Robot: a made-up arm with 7 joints. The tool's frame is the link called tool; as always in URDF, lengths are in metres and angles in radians.
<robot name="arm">
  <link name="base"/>
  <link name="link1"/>
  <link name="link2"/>
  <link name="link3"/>
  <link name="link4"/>
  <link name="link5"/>
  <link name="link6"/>
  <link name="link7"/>
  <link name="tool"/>
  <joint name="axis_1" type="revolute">
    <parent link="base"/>
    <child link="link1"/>
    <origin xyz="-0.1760 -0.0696 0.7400" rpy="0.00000 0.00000 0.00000"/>
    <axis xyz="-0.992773 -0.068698 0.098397"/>
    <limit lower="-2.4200" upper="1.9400"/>
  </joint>
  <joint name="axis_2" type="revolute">
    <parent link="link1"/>
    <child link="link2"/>
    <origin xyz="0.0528 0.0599 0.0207" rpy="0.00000 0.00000 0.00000"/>
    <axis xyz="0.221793 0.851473 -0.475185"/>
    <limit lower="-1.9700" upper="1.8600"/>
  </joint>
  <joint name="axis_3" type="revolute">
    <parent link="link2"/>
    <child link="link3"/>
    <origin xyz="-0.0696 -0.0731 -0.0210" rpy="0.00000 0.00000 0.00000"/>
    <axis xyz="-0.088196 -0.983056 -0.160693"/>
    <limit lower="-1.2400" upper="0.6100"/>
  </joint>
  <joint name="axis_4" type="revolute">
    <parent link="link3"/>
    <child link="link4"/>
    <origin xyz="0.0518 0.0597 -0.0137" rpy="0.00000 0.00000 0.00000"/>
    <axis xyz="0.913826 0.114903 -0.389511"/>
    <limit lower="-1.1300" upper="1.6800"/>
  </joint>
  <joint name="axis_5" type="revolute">
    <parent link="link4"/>
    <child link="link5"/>
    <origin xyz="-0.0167 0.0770 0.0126" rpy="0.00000 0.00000 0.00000"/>
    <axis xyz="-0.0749 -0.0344 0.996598"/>
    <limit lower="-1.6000" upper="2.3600"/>
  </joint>
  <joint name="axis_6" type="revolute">
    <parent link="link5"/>
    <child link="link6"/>
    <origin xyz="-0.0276 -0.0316 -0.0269" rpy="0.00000 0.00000 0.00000"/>
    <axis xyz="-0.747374 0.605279 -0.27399"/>
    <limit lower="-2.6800" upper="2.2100"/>
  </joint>
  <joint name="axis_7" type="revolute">
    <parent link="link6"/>
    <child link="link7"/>
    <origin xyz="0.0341 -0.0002 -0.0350" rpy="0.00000 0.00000 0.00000"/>
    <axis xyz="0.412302 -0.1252 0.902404"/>
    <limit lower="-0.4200" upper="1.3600"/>
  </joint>
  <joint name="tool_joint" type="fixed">
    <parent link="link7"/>
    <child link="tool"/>
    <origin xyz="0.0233 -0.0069 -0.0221" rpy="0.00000 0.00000 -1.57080"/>
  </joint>
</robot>
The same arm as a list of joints. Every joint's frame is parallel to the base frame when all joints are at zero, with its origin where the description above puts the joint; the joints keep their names.
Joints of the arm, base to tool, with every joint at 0 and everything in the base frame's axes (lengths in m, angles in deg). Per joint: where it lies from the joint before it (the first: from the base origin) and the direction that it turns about. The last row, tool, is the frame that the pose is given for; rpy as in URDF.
axis_1: axis -0.992773 -0.068698 0.098397 xyz -0.1760 -0.0696 0.7400
axis_2: axis 0.221793 0.851473 -0.475185 xyz 0.0528 0.0599 0.0207
axis_3: axis -0.088196 -0.983056 -0.160693 xyz -0.0696 -0.0731 -0.0210
axis_4: axis 0.913826 0.114903 -0.389511 xyz 0.0518 0.0597 -0.0137
axis_5: axis -0.0749 -0.0344 0.996598 xyz -0.0167 0.0770 0.0126
axis_6: axis -0.747374 0.605279 -0.27399 xyz -0.0276 -0.0316 -0.0269
axis_7: axis 0.412302 -0.1252 0.902404 xyz 0.0341 -0.0002 -0.0350
tool: xyz 0.0233 -0.0069 -0.0221 rpy 0.00 0.00 -90.00
Joint limits (deg, base to tool): -138.66..111.15 -112.87..106.57 -71.05..34.95 -64.74..96.26 -91.67..135.22 -153.55..126.62 -24.06..77.92

